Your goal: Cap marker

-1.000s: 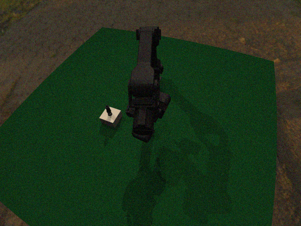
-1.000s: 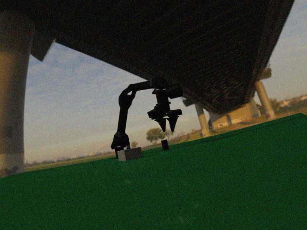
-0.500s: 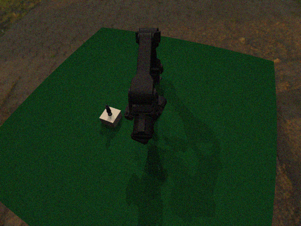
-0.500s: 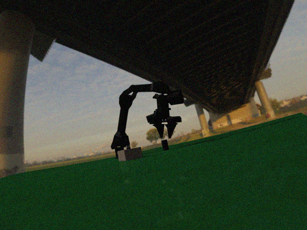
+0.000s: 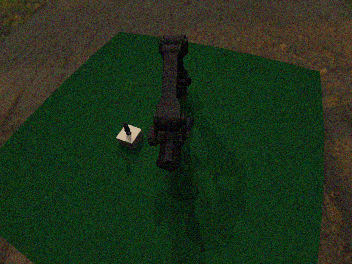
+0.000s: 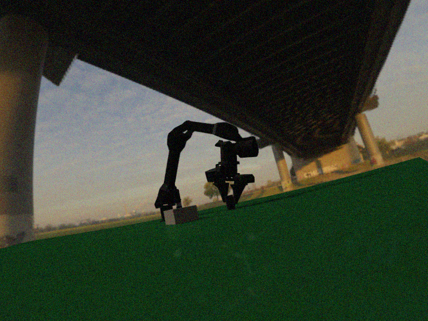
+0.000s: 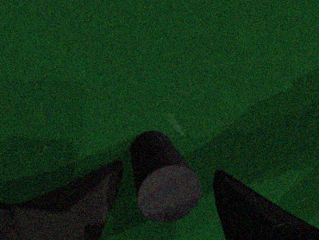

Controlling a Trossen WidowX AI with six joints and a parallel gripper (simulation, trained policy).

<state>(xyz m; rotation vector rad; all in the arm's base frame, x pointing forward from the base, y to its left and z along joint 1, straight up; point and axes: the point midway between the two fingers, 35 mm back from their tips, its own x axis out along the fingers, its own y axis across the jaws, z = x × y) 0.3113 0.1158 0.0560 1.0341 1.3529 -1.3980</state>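
My gripper tip is 10 mm short of the dark cap. From my gripper tip the other things lie so: pale holder block (200 mm to the right, 10 mm ahead).
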